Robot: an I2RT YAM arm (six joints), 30 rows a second.
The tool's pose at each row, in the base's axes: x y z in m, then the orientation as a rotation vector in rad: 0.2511, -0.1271, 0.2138, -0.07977, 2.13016, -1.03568; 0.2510, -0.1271, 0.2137, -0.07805, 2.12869, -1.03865; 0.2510, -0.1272, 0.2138, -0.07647, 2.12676, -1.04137; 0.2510, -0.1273, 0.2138, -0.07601, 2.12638, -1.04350; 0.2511, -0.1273, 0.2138, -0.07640, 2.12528, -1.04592; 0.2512, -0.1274, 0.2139, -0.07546, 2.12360, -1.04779; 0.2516, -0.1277, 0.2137, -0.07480, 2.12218, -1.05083; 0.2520, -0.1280, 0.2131, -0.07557, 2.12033, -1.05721; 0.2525, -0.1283, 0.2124, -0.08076, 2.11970, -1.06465; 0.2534, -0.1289, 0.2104, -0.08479, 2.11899, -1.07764; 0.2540, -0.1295, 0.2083, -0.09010, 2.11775, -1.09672; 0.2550, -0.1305, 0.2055, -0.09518, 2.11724, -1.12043; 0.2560, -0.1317, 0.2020, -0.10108, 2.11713, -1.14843; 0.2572, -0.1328, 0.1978, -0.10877, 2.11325, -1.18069; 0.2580, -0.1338, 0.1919, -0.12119, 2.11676, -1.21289; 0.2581, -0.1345, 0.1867, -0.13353, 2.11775, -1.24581
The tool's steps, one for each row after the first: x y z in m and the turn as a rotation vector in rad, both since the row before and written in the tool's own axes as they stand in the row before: 0.0001, 0.0000, 0.0000, 0.00291, 0.00013, 0.00023; 0.0000, -0.0001, 0.0000, 0.00286, -0.00038, 0.00036; 0.0000, -0.0001, 0.0001, 0.00163, 0.00045, -0.00052; -0.0001, 0.0000, 0.0001, 0.00181, -0.00033, -0.00102; -0.0001, -0.0001, 0.0001, 0.00204, -0.00060, 0.00024; -0.0001, 0.0000, 0.0005, 0.00262, -0.00010, -0.00052; 0.0002, 0.0003, 0.0007, 0.00448, 0.00012, -0.00280; 0.0002, 0.0004, 0.0008, 0.00343, 0.00017, -0.00649; 0.0008, 0.0013, 0.0017, 0.00732, 0.00219, -0.00812; 0.0010, 0.0013, 0.0016, 0.01096, 0.00333, -0.01149; 0.0013, 0.0017, 0.0023, 0.01362, 0.00561, -0.01358; 0.0017, 0.0021, 0.0027, 0.01584, 0.00725, -0.01614; 0.0018, 0.0028, 0.0030, 0.01928, 0.00520, -0.01820; 0.0030, 0.0042, 0.0032, 0.01500, 0.01003, -0.02332; 0.0029, 0.0037, 0.0023, 0.01629, 0.00853, -0.02289
